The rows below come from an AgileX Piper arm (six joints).
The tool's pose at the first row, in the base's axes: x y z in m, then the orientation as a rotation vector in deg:
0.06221 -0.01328 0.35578 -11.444 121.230 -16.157
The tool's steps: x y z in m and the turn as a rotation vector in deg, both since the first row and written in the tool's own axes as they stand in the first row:
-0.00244 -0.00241 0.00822 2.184 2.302 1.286
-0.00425 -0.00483 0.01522 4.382 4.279 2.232
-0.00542 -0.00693 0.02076 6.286 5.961 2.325
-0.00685 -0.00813 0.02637 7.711 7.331 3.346
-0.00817 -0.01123 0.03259 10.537 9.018 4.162
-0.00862 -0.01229 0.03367 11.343 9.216 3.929
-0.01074 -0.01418 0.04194 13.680 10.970 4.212
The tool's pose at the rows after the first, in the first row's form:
0.07055 -0.01598 0.35419 -8.535 123.145 -18.057
0.07752 -0.01870 0.35272 -5.978 124.669 -20.136
0.08290 -0.02110 0.35140 -4.524 125.899 -22.383
0.08845 -0.02257 0.35000 -2.379 126.927 -23.514
0.09452 -0.02597 0.34873 0.456 127.867 -26.324
0.09571 -0.02701 0.34883 0.721 127.841 -27.361
0.10390 -0.02930 0.34681 2.722 128.889 -30.008

